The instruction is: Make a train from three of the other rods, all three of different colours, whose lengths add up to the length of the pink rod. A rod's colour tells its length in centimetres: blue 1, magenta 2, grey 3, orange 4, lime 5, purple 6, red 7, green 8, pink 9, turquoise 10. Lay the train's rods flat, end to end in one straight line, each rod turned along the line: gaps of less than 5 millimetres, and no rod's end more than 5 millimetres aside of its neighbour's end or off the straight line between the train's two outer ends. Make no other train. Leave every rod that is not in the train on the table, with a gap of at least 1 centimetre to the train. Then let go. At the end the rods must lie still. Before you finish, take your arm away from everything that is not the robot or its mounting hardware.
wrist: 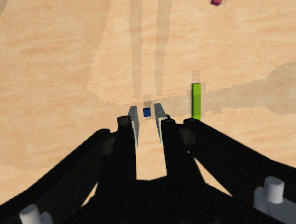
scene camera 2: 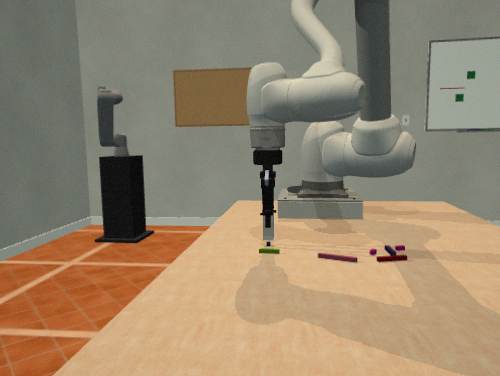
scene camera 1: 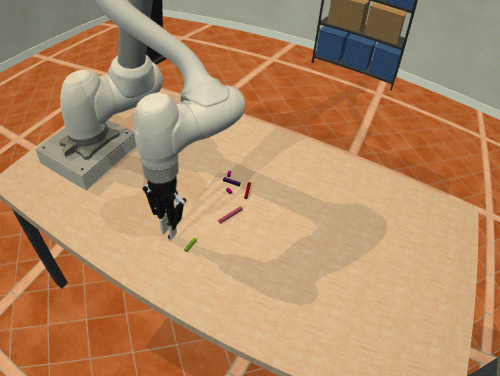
Scene:
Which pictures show the gripper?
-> The wrist view, scene camera 2 and scene camera 1: all of them.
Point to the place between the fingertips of the gripper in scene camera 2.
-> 268, 238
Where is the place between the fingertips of the gripper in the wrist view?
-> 146, 114

